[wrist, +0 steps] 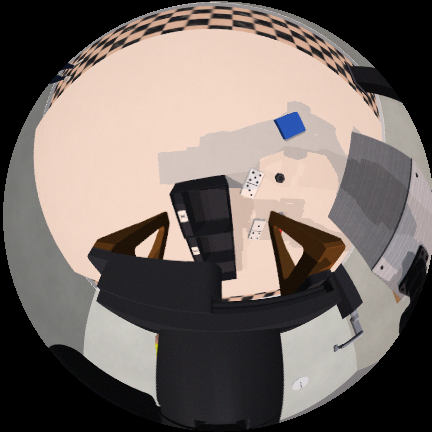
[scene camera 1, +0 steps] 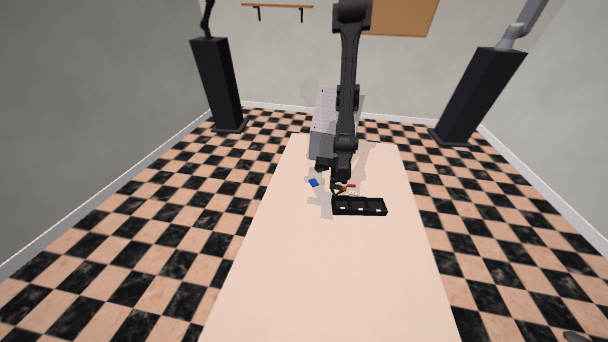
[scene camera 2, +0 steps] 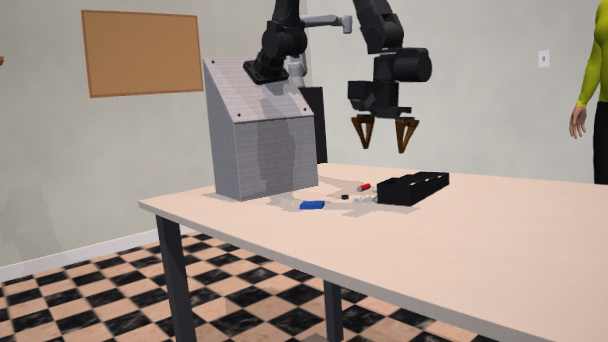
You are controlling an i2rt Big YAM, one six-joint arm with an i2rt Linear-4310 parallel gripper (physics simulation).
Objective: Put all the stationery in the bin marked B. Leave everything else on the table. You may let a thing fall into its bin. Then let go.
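Frame: origin at the arm's base, x back, y left, z down, level; centimetres.
Seen in the pictures: gripper, fingertip midpoint: (wrist: 218, 216) (scene camera 1: 335, 187) (scene camera 2: 382, 151); arm's base, origin of the base link: (scene camera 2: 265, 72).
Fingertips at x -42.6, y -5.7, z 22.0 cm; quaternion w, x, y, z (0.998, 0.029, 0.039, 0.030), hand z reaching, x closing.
Offsets run from my fingertips to a thing's top centre. "pt": to the spot under its first point.
My gripper (scene camera 1: 338, 191) (scene camera 2: 383, 150) (wrist: 218, 216) is open and empty, high above the table beside the bins. A black three-compartment bin row {pt dx -5.5, dy +12.5, dz +10.6 cm} (scene camera 1: 359, 213) (scene camera 2: 394, 193) (wrist: 200, 184) stands on the table. Its white labels are too small or blurred to read, and my gripper hides one end in the wrist view. A red cylinder with a pale end {dx +13.2, dy +10.6, dz +10.7 cm} (scene camera 1: 351, 185) (scene camera 2: 364, 187) lies near the bins; a finger hides most of it in the wrist view. A flat blue block {dx +13.8, dy -9.6, dz +11.2 cm} (scene camera 1: 313, 183) (scene camera 2: 312, 205) (wrist: 290, 125) lies farther off, apart from the bins.
Two white dominoes {dx +6.5, dy +1.4, dz +11.4 cm} (wrist: 252, 183) {dx +8.1, dy +11.7, dz +11.4 cm} (wrist: 257, 229) lie between the bins and the red cylinder. A small black round piece {dx +11.9, dy +0.5, dz +11.3 cm} (scene camera 2: 345, 197) (wrist: 279, 178) lies near one domino. The grey arm pedestal (scene camera 2: 275, 160) (wrist: 370, 195) stands at the table's end.
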